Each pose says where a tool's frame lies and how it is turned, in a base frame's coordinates. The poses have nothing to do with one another.
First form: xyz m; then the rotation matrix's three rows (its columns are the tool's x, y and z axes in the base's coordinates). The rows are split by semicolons.
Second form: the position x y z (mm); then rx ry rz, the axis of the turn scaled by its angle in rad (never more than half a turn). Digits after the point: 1 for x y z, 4 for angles.
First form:
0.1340 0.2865 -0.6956; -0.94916 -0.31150 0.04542; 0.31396 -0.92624 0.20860; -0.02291 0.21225 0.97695
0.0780 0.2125 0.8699; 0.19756 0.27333 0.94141; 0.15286 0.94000 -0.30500; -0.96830 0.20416 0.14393
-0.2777 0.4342 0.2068; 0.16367 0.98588 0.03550; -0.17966 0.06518 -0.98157; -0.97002 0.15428 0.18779
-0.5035 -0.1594 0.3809; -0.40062 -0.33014 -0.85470; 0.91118 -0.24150 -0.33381; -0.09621 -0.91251 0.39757
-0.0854 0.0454 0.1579; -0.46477 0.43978 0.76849; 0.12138 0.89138 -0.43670; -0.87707 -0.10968 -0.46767
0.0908 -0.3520 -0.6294; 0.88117 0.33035 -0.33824; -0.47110 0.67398 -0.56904; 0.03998 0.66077 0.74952
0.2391 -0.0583 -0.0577; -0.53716 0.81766 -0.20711; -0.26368 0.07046 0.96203; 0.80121 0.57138 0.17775
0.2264 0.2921 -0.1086; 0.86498 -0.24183 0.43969; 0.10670 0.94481 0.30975; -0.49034 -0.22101 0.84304
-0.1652 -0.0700 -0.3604; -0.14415 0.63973 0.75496; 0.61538 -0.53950 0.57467; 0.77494 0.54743 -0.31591
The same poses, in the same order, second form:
134.0 286.5 -695.6 0.0164 0.3064 2.8048
78.0 212.5 869.9 0.3676 1.3788 -0.0870
-277.7 434.2 206.8 1.1084 0.9812 -1.1374
-503.5 -159.4 380.9 -0.8289 -1.0864 1.7780
-85.4 45.4 157.9 0.4056 2.0412 -0.3950
90.8 -352.0 -629.4 0.6978 -0.2146 -0.4548
239.1 -58.3 -57.7 -0.5802 -1.4975 -1.6059
226.4 292.1 -108.6 -0.2819 0.4939 0.1851
-165.2 -70.0 -360.4 -2.0413 -1.4972 -1.8250

